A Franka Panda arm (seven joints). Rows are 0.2 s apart.
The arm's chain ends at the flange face. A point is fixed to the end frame.
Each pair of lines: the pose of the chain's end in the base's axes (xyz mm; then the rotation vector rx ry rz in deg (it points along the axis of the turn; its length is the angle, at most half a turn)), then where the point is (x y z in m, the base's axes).
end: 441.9 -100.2 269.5 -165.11 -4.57 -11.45
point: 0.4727 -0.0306 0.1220
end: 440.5 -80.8 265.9 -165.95 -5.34 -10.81
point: 0.4697 -0.0132 0.1171
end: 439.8 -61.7 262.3 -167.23 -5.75 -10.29
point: 0.4679 0.0027 0.1119
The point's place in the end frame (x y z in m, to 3 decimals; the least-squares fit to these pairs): 0.012 -0.029 0.163
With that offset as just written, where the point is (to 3 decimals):
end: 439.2 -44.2 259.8 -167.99 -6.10 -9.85
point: 0.466 0.018 0.108
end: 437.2 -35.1 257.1 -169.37 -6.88 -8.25
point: 0.461 0.024 0.104
